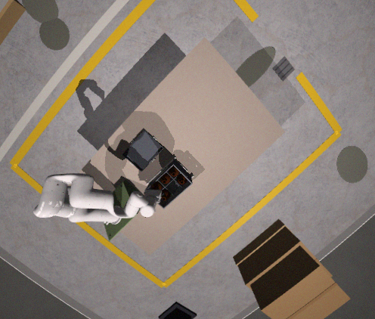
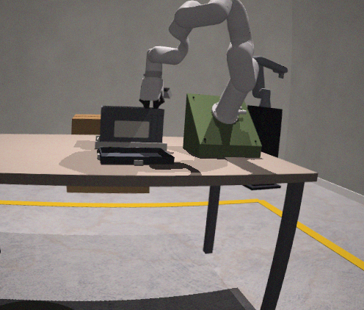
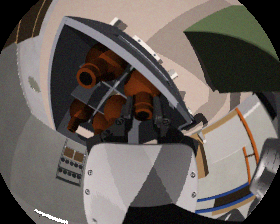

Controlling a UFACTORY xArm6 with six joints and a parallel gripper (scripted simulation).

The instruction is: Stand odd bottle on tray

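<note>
Right now my hand is 80 mm to the left of the glass bottle, 70 mm above it and 10 mm past it. The rest, counted from my hand: dark crate: 80 mm ahead, 70 mm below, 50 mm to the right; then flat dark tray: 240 mm to the left, 150 mm below, 120 mm ahead.
</note>
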